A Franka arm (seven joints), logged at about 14 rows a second.
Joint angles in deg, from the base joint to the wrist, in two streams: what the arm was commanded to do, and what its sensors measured. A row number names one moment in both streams.
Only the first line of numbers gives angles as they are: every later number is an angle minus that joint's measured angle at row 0.
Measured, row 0:
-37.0, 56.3, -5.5, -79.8, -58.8, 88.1, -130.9
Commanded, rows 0 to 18:
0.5, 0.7, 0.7, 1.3, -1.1, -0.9, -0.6
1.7, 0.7, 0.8, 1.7, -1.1, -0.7, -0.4
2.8, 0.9, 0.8, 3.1, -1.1, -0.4, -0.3
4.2, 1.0, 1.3, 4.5, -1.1, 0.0, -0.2
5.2, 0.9, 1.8, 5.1, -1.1, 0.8, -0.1
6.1, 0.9, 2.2, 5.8, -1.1, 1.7, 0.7
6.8, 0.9, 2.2, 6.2, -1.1, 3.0, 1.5
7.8, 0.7, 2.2, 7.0, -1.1, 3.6, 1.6
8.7, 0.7, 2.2, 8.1, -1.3, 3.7, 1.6
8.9, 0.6, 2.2, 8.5, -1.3, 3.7, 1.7
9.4, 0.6, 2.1, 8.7, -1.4, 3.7, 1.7
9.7, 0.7, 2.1, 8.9, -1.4, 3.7, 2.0
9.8, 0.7, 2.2, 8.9, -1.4, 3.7, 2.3
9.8, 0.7, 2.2, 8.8, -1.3, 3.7, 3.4
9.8, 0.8, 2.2, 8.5, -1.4, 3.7, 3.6
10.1, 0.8, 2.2, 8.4, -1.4, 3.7, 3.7
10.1, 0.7, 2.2, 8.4, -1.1, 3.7, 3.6
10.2, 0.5, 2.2, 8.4, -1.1, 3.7, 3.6
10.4, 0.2, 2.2, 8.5, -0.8, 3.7, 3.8
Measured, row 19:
9.8, 0.1, 2.6, 7.3, -0.2, 3.9, 3.2
